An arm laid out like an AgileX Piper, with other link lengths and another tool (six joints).
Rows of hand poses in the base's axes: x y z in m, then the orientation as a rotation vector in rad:
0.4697, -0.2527, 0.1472, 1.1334, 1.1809, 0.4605
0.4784, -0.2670, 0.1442, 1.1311, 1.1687, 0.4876
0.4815, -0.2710, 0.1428, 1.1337, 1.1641, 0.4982
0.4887, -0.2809, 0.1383, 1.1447, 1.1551, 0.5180
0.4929, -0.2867, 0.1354, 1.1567, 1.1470, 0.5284
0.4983, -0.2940, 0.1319, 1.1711, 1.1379, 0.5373
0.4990, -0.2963, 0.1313, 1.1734, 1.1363, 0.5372
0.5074, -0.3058, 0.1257, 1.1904, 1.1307, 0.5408
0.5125, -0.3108, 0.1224, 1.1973, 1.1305, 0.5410
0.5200, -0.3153, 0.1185, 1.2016, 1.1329, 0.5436
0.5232, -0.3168, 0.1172, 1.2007, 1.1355, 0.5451
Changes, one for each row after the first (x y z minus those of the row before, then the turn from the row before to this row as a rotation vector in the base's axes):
0.0087, -0.0143, -0.0030, 0.0127, -0.0202, 0.0112
0.0031, -0.0040, -0.0014, 0.0077, -0.0064, 0.0032
0.0072, -0.0099, -0.0045, 0.0191, -0.0098, 0.0034
0.0042, -0.0058, -0.0029, 0.0149, -0.0053, -0.0022
0.0054, -0.0073, -0.0035, 0.0160, -0.0045, -0.0045
0.0007, -0.0023, -0.0006, 0.0018, -0.0003, -0.0017
0.0084, -0.0095, -0.0056, 0.0152, 0.0012, -0.0068
0.0051, -0.0050, -0.0033, 0.0055, 0.0026, -0.0024
0.0075, -0.0045, -0.0039, 0.0047, 0.0026, 0.0014
0.0032, -0.0015, -0.0013, 0.0001, 0.0010, 0.0027

